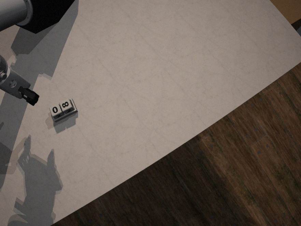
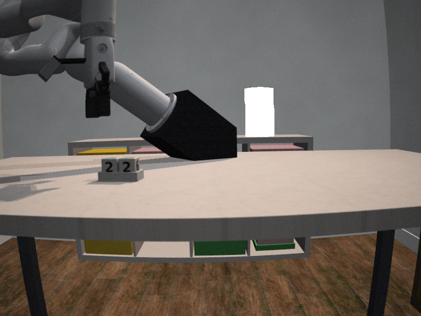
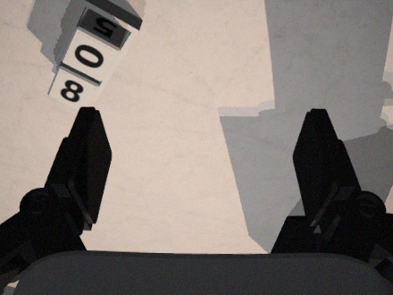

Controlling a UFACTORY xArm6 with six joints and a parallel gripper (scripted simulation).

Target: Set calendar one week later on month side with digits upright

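Right now the white cube is 8 cm ahead of my hand, 6 cm to the left of it and 10 cm below it. The rest, counted from my hand: grey tray: 7 cm ahead, 4 cm to the left, 12 cm below.
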